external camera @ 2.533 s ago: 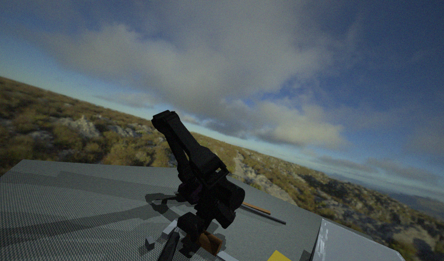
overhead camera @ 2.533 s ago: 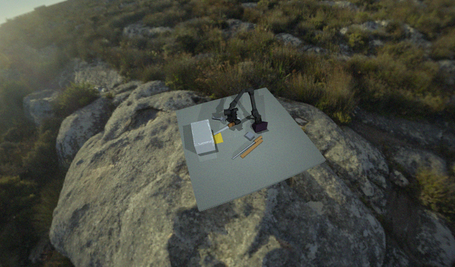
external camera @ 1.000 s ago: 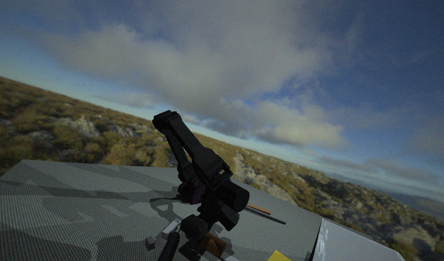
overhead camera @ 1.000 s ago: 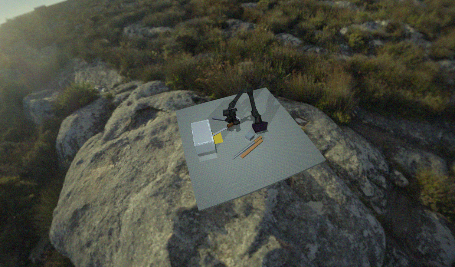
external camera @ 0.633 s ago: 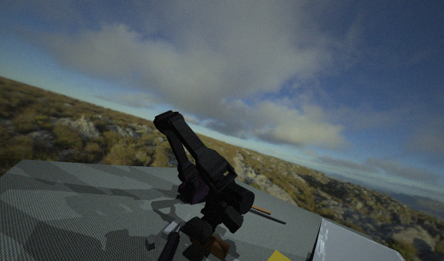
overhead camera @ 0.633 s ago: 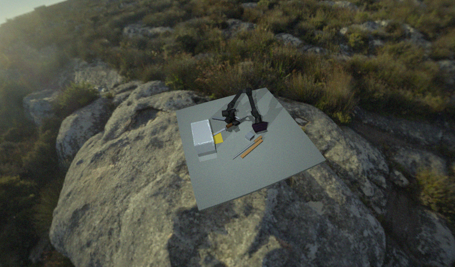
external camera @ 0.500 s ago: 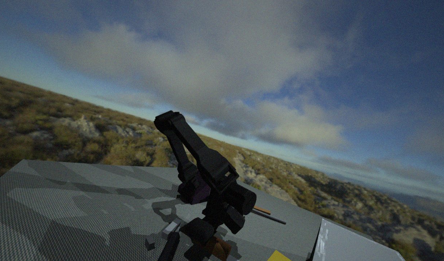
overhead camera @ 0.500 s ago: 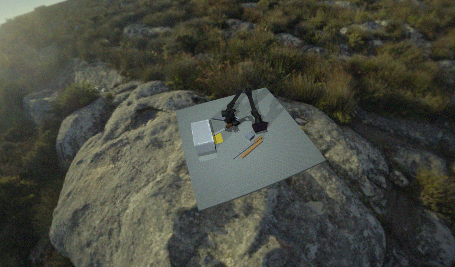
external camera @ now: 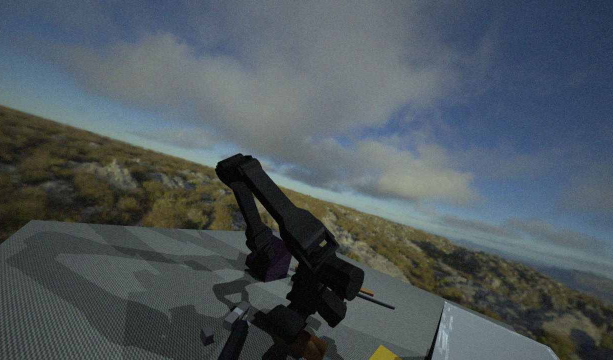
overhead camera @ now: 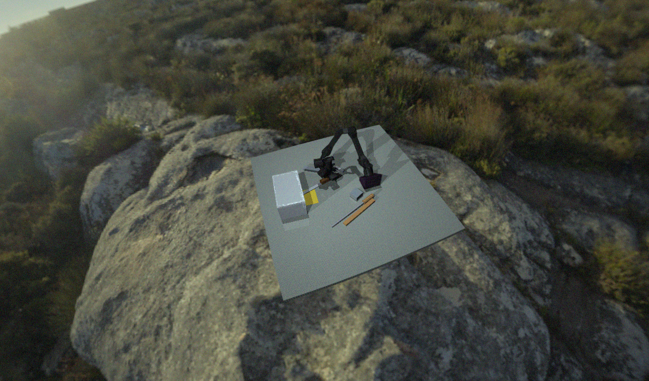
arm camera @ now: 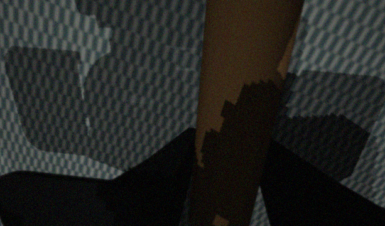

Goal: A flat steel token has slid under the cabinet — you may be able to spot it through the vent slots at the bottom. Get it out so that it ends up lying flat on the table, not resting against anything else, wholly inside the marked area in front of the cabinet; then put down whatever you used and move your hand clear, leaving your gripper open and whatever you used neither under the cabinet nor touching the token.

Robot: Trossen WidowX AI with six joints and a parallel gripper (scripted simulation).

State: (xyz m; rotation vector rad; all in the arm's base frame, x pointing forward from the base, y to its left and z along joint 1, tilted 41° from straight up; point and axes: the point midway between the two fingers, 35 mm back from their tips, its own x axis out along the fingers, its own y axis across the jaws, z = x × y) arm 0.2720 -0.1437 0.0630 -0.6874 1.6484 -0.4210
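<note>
My gripper tip is 120 mm past the grey bar and 60 mm to the left of it. The rest, counted from my gripper tip: grey block: 230 mm to the left, 120 mm behind, 10 mm above; small grey cube: 140 mm to the right, 100 mm behind; wooden stick: 380 mm to the left, 70 mm behind.
</note>
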